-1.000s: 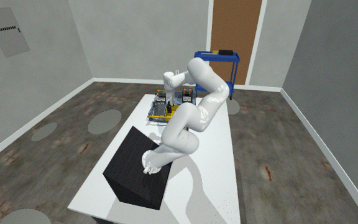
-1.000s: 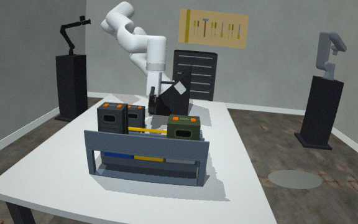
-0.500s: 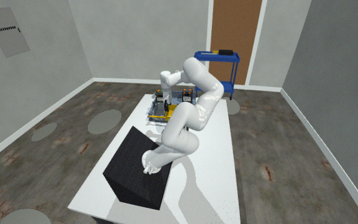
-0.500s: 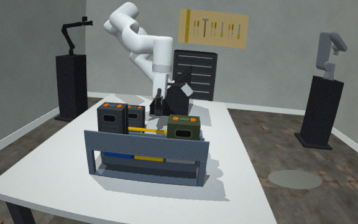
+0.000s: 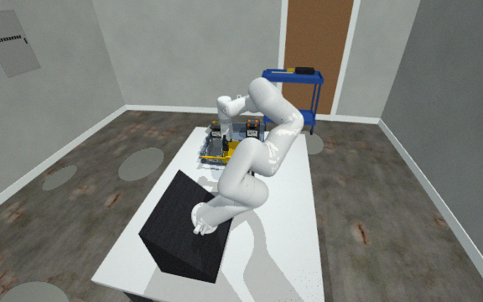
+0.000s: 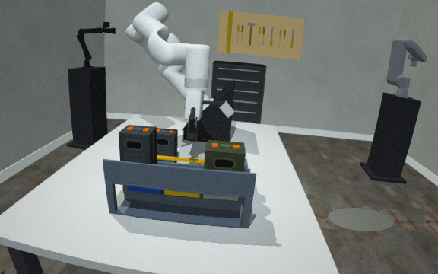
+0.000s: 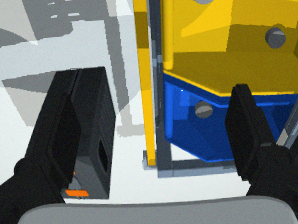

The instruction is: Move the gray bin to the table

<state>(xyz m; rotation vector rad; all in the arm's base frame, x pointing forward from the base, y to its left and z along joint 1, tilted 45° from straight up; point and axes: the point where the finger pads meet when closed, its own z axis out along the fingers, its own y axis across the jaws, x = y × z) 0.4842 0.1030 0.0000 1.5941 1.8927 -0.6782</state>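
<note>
The yellow bar is 10 cm below my hand and 1 cm to the right of it. From my hand the other things lie so: blue bin: 12 cm below, 11 cm to the right, 11 cm ahead; gray open bin: 12 cm to the left, 12 cm below, 9 cm ahead; yellow bin: 12 cm below, 10 cm ahead.
</note>
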